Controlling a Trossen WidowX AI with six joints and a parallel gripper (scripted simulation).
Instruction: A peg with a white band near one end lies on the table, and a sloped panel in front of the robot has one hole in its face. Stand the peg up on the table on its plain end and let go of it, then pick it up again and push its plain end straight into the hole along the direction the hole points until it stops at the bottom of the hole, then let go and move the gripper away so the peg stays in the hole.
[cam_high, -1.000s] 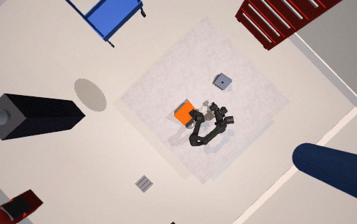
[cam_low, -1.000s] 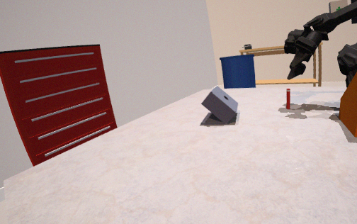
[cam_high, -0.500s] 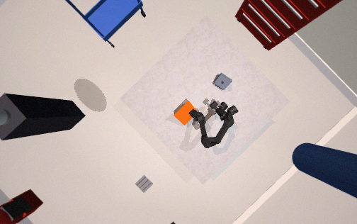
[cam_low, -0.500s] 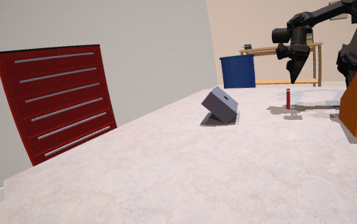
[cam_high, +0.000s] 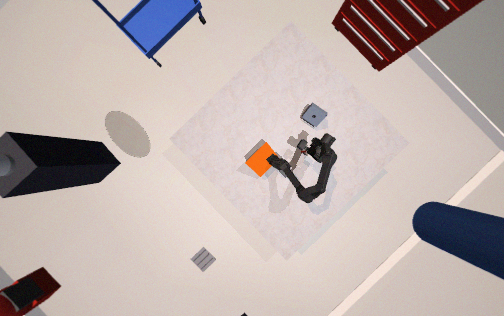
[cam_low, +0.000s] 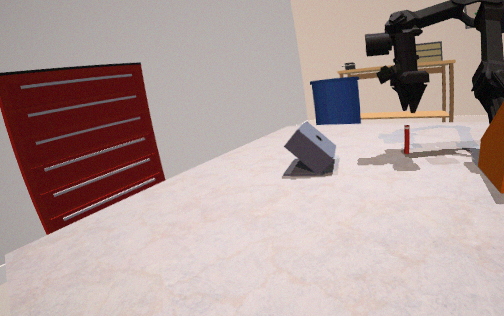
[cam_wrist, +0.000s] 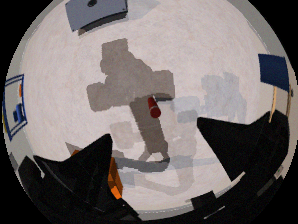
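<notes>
My gripper tip is 60 mm above the red peg. Also, from my gripper tip: grey sloped panel (240 mm ahead, 150 mm to the left, 60 mm below).
</notes>
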